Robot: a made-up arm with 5 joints. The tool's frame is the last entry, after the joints.
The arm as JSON. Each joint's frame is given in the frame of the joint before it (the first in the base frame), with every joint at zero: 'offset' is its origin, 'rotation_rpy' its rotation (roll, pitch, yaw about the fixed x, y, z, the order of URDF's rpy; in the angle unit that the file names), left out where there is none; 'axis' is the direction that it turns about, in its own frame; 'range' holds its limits. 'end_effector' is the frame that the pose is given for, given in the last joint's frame.
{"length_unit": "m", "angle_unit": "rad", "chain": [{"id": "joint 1", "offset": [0.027, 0.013, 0.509], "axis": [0.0, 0.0, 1.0], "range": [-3.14, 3.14]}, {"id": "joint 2", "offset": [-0.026, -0.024, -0.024], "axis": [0.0, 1.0, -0.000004], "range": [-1.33, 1.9]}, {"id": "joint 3", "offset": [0.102, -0.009, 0.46], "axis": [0.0, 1.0, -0.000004], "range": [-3.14, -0.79]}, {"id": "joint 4", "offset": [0.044, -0.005, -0.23], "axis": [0.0, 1.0, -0.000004], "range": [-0.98, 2.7]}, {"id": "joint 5", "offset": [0.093, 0.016, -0.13], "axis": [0.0, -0.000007, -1.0], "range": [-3.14, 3.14]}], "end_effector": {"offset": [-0.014, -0.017, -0.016], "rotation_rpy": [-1.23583, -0.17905, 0.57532]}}
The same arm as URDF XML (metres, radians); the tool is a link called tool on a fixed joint. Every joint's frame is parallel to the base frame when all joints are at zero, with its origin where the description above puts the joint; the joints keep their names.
<robot name="arm">
  <link name="base_link"/>
  <link name="link1"/>
  <link name="link2"/>
  <link name="link3"/>
  <link name="link4"/>
  <link name="link5"/>
  <link name="tool"/>
  <joint name="joint 1" type="revolute">
    <parent link="base_link"/>
    <child link="link1"/>
    <origin xyz="0.027 0.013 0.509"/>
    <axis xyz="0 0 1"/>
    <limit lower="-3.14" upper="3.14"/>
  </joint>
  <joint name="joint 2" type="revolute">
    <parent link="link1"/>
    <child link="link2"/>
    <origin xyz="-0.026 -0.024 -0.024"/>
    <axis xyz="0 1 0"/>
    <limit lower="-1.33" upper="1.9"/>
  </joint>
  <joint name="joint 3" type="revolute">
    <parent link="link2"/>
    <child link="link3"/>
    <origin xyz="0.102 -0.009 0.46"/>
    <axis xyz="0 1 0"/>
    <limit lower="-3.14" upper="-0.79"/>
  </joint>
  <joint name="joint 4" type="revolute">
    <parent link="link3"/>
    <child link="link4"/>
    <origin xyz="0.044 -0.005 -0.23"/>
    <axis xyz="0 1 0"/>
    <limit lower="-0.98" upper="2.7"/>
  </joint>
  <joint name="joint 5" type="revolute">
    <parent link="link4"/>
    <child link="link5"/>
    <origin xyz="0.093 0.016 -0.13"/>
    <axis xyz="0 0 -1"/>
    <limit lower="-3.14" upper="3.14"/>
  </joint>
  <joint name="tool_joint" type="fixed">
    <parent link="link5"/>
    <child link="tool"/>
    <origin xyz="-0.014 -0.017 -0.016" rpy="-1.2358 -0.179 0.5753"/>
  </joint>
</robot>

